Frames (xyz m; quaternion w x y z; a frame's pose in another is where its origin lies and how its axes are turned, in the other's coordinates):
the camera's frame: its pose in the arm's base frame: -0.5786 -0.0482 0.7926 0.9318 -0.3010 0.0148 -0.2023
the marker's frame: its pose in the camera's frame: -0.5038 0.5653 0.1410 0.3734 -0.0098 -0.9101 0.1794
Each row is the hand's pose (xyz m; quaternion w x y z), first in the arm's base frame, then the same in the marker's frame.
Working: the arm's base frame: its pose in the marker's frame: -1.1161 0.2405 -0.2413 0.3947 0.3030 0.7865 -0.3657

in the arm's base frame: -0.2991 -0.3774 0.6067 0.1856 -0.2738 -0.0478 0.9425
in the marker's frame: -1.0116 -0.5170 -0.1177 0.5385 0.6720 -0.0583 0.5050
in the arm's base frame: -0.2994 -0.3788 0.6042 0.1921 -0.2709 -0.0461 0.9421
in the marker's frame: -1.0136 -0.5158 -0.1160 0.5387 0.6754 -0.0535 0.5008
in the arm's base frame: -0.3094 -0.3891 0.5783 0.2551 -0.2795 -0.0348 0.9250
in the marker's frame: -1.0267 -0.5022 -0.0932 0.5510 0.6818 0.0089 0.4811
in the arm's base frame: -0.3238 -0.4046 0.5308 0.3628 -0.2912 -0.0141 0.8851
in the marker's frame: -1.0503 -0.4748 -0.0559 0.5662 0.6860 0.1181 0.4415
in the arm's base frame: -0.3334 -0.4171 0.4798 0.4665 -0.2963 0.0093 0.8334
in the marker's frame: -1.0754 -0.4419 -0.0221 0.5714 0.6833 0.2264 0.3942
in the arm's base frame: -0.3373 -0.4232 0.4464 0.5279 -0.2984 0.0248 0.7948
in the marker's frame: -1.0914 -0.4188 -0.0027 0.5699 0.6763 0.2933 0.3629
